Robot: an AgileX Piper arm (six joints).
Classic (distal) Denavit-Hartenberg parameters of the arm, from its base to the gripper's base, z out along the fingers. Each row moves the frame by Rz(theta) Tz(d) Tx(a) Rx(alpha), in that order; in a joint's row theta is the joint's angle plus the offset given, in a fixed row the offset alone. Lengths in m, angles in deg.
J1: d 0.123  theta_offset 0  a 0  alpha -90
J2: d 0  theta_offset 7.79  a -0.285  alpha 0
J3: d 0  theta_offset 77.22  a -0.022  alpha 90
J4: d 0.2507  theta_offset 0  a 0  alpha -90
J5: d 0  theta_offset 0  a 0  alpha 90
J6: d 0.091  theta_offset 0  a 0  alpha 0
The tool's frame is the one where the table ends.
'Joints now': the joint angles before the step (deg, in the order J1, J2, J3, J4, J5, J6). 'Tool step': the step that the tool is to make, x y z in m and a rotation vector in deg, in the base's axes. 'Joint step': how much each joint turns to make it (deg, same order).
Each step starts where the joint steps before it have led.
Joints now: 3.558, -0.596, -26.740, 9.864, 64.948, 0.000
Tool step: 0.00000, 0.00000, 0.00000, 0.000, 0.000, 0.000
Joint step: 0.000, 0.000, 0.000, 0.000, 0.000, 0.000
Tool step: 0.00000, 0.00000, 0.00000, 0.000, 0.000, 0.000
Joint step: 0.000, 0.000, 0.000, 0.000, 0.000, 0.000
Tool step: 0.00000, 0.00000, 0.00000, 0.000, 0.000, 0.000
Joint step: 0.000, 0.000, 0.000, 0.000, 0.000, 0.000
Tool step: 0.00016, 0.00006, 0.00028, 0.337, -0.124, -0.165
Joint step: 0.004, 0.002, -0.001, 0.052, -0.198, 0.319
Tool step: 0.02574, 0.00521, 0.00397, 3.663, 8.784, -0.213
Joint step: -0.007, 10.237, -0.486, 2.731, -1.597, 2.048
